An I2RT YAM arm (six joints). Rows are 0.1 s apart.
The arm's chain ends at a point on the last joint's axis. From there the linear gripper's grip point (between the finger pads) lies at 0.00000 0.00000 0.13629 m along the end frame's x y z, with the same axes.
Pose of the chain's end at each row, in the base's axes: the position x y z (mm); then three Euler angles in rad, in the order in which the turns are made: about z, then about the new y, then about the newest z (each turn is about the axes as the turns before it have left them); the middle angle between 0 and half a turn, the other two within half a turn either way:
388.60 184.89 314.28 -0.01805 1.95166 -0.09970
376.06 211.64 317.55 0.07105 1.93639 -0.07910
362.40 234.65 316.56 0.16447 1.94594 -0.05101
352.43 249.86 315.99 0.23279 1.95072 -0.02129
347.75 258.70 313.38 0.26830 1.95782 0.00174
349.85 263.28 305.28 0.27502 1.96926 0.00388
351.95 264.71 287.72 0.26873 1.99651 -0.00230
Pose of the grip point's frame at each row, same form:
515.10 182.61 263.62 -0.01805 1.95166 -0.09970
503.02 220.68 268.83 0.07105 1.93639 -0.07910
487.50 255.41 266.62 0.16447 1.94594 -0.05101
475.59 279.06 265.45 0.23279 1.95072 -0.02129
469.44 292.16 261.94 0.26830 1.95782 0.00174
470.74 297.39 252.40 0.27502 1.96926 0.00388
471.62 297.67 231.44 0.26873 1.99651 -0.00230

